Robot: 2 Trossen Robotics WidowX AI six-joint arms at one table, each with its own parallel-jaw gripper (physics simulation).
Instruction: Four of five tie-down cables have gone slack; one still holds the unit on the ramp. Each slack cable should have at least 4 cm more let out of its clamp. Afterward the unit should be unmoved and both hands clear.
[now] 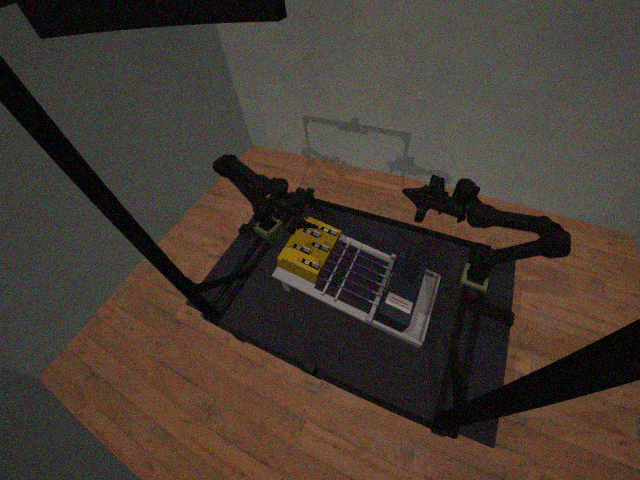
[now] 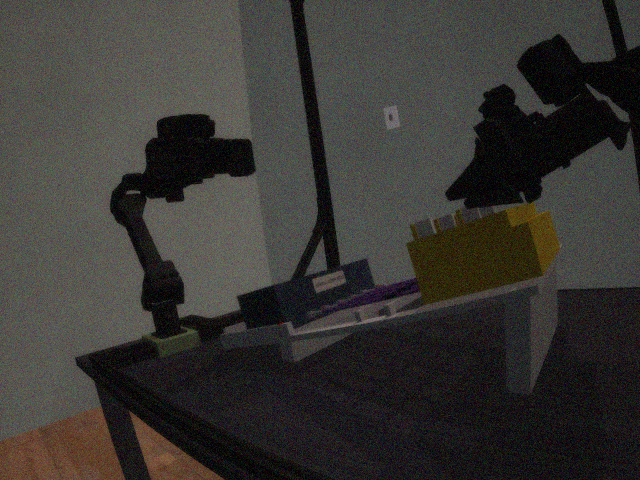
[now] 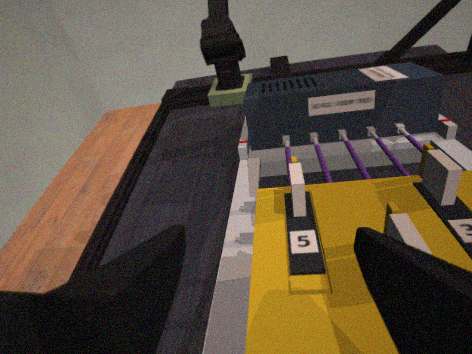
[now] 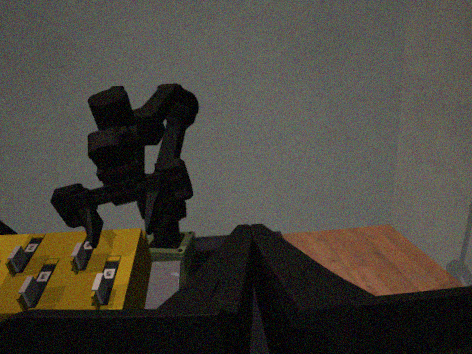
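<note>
A yellow clamp block (image 1: 296,259) (image 2: 480,259) (image 3: 340,309) (image 4: 126,267) sits at the high end of the grey ramp (image 1: 420,329) (image 2: 413,311). Several purple cables (image 1: 361,278) (image 3: 322,166) run from it down to the dark blue unit (image 1: 404,286) (image 2: 290,297) (image 3: 284,116). My left gripper (image 1: 304,202) (image 2: 490,197) (image 3: 270,237) (image 4: 120,239) is open and empty. It hangs just over the block, with the lever marked 5 (image 3: 304,242) between its fingers. My right gripper (image 1: 413,195) (image 2: 244,157) (image 4: 249,236) is shut on nothing. It is held high, away from the ramp.
The ramp stands on a dark mat (image 1: 347,362) (image 3: 192,158) edged by a black frame on a wooden top (image 1: 175,405). Green arm bases (image 1: 474,282) (image 3: 227,96) stand at both ends. A black pole (image 2: 313,143) rises behind the unit.
</note>
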